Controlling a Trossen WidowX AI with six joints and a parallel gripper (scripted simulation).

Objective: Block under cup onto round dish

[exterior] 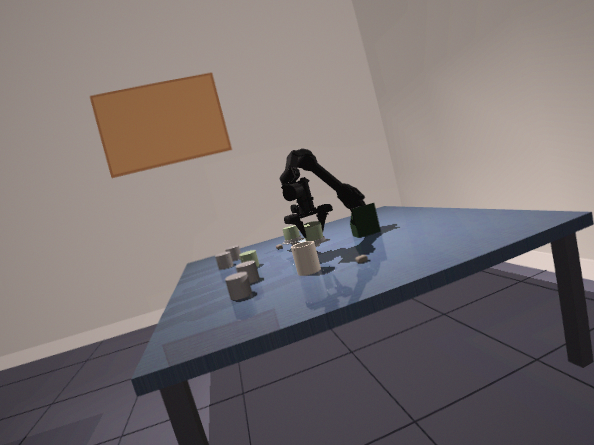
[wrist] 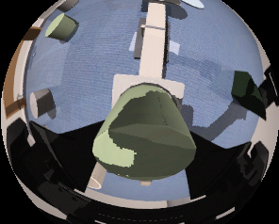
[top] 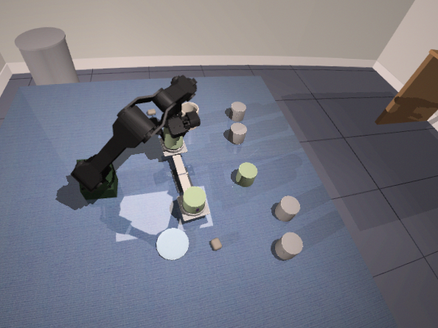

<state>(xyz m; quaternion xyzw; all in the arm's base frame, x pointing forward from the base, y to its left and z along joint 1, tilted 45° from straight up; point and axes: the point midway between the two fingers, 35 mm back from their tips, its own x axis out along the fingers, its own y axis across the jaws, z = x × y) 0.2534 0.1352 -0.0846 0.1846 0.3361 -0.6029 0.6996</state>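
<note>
Right now the pale green block is 10 mm to the right of my gripper tip and 10 mm below it. The rest, counted from my gripper tip: small balance: 30 mm ahead, 130 mm to the right, 60 mm below; balance beam: 30 mm ahead, 130 mm to the right, 50 mm below; beige cup: 70 mm ahead, 160 mm to the left, 40 mm below.
</note>
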